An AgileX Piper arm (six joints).
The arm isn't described. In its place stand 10 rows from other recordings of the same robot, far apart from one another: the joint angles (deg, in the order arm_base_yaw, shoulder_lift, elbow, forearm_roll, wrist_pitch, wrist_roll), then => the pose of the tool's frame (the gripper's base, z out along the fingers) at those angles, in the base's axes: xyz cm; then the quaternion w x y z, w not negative.
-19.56, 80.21, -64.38, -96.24, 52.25, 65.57 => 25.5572, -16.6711, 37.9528, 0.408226, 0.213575, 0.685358, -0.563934
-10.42, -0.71, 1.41, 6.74, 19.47, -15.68 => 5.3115, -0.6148, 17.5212, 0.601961, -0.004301, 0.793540, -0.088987
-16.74, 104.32, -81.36, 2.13, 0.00, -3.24 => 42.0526, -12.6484, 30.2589, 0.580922, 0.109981, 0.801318, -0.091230
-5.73, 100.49, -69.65, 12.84, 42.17, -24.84 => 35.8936, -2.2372, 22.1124, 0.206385, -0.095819, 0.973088, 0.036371
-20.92, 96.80, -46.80, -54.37, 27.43, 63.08 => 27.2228, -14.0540, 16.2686, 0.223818, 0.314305, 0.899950, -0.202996
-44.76, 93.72, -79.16, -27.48, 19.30, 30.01 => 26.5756, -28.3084, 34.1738, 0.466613, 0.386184, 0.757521, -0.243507
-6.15, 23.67, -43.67, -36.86, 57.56, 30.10 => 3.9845, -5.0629, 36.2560, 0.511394, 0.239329, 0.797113, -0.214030
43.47, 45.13, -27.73, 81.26, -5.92, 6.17 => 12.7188, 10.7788, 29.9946, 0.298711, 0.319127, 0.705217, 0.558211
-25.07, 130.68, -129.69, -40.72, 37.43, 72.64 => 47.1103, -26.0215, 31.4673, 0.534467, 0.527549, 0.650932, -0.111014
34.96, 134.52, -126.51, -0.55, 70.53, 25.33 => 41.2609, 28.7478, 21.8781, 0.126123, -0.084006, 0.986123, 0.067800
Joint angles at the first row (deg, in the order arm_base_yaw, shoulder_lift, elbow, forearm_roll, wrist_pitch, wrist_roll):
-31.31, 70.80, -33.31, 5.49, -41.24, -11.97
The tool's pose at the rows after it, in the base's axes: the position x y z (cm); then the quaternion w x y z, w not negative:
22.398, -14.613, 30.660, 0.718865, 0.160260, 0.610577, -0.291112
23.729, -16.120, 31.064, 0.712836, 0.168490, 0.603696, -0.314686
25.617, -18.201, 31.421, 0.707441, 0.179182, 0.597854, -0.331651
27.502, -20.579, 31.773, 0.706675, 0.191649, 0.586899, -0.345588
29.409, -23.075, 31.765, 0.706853, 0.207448, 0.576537, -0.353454
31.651, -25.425, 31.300, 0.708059, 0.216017, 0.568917, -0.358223
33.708, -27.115, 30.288, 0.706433, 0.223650, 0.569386, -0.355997
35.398, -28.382, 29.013, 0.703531, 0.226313, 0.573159, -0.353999
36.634, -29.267, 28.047, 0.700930, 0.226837, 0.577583, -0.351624
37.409, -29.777, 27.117, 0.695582, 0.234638, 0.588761, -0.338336
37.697, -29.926, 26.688, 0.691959, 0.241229, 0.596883, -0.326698
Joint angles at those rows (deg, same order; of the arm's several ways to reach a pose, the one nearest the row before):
-31.31, 73.21, -35.66, 7.60, -44.57, -13.88
-31.85, 77.19, -39.79, 10.41, -45.36, -17.21
-32.89, 82.58, -45.66, 12.24, -45.49, -19.06
-34.28, 88.22, -52.21, 13.43, -45.75, -19.80
-35.60, 94.15, -59.02, 14.62, -45.75, -19.80
-36.35, 100.66, -66.26, 15.29, -45.76, -19.80
-36.44, 106.32, -72.11, 16.12, -45.23, -19.80
-36.44, 111.12, -76.65, 16.37, -44.87, -19.80
-36.44, 114.60, -80.15, 16.37, -44.20, -19.80
-36.44, 116.70, -82.12, 16.47, -42.33, -18.78
-36.44, 117.36, -82.76, 16.47, -40.81, -17.76

